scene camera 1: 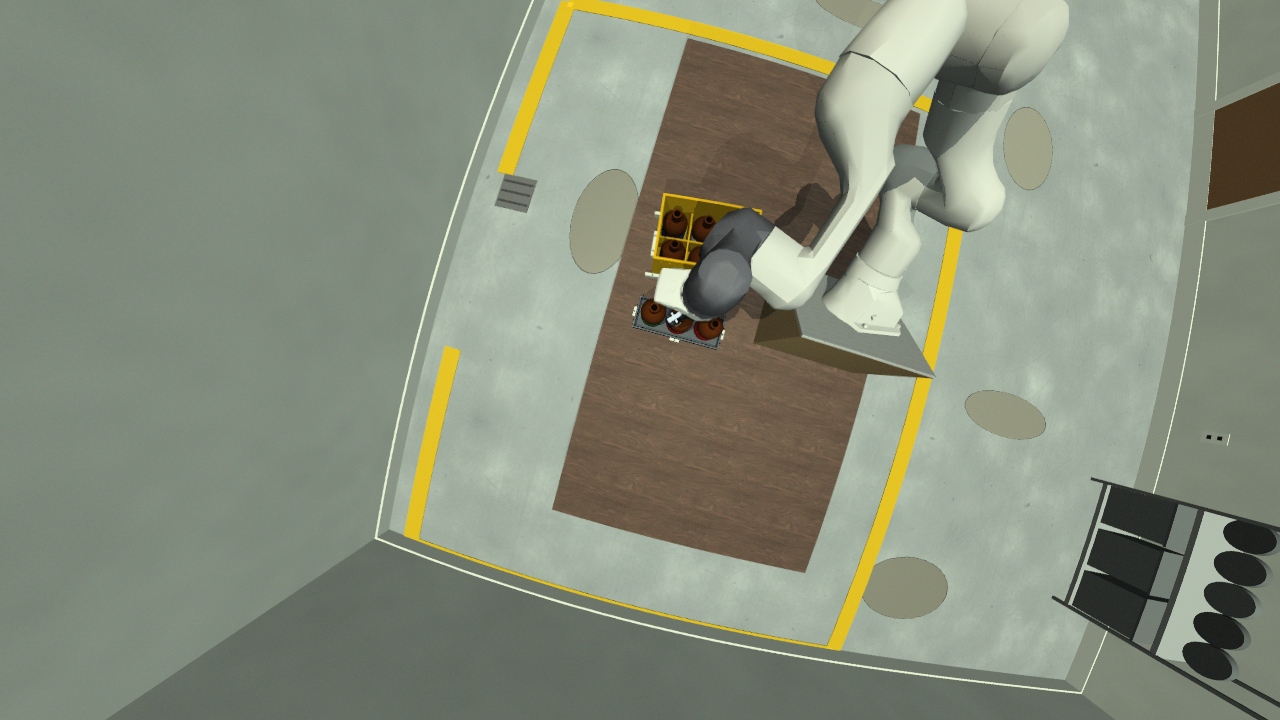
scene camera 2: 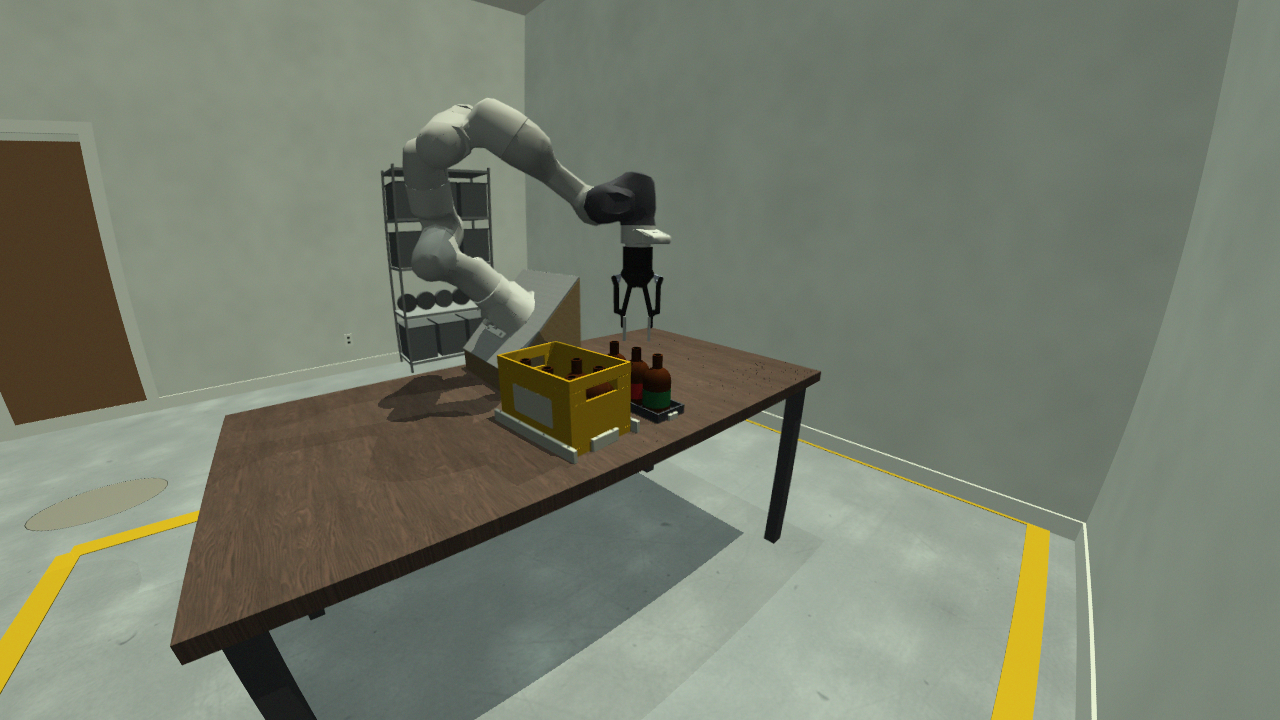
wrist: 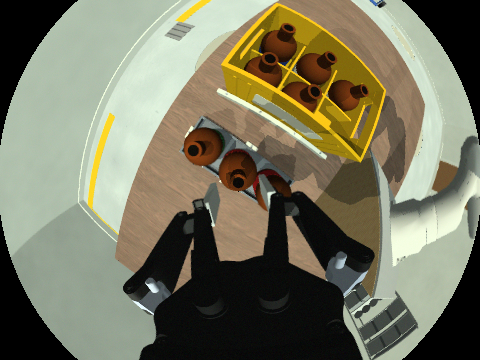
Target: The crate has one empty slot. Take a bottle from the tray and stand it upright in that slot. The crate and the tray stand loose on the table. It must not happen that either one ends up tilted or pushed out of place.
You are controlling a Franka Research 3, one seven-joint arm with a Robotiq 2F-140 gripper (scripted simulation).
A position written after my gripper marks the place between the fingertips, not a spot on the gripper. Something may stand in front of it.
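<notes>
My gripper (scene camera 2: 636, 339), also in the wrist view (wrist: 238, 188). Yellow crate (scene camera 2: 557, 407), wrist view too (wrist: 319, 130). Bottle (scene camera 2: 656, 395). Bottle (wrist: 265, 67). Bottle (wrist: 238, 171).
</notes>
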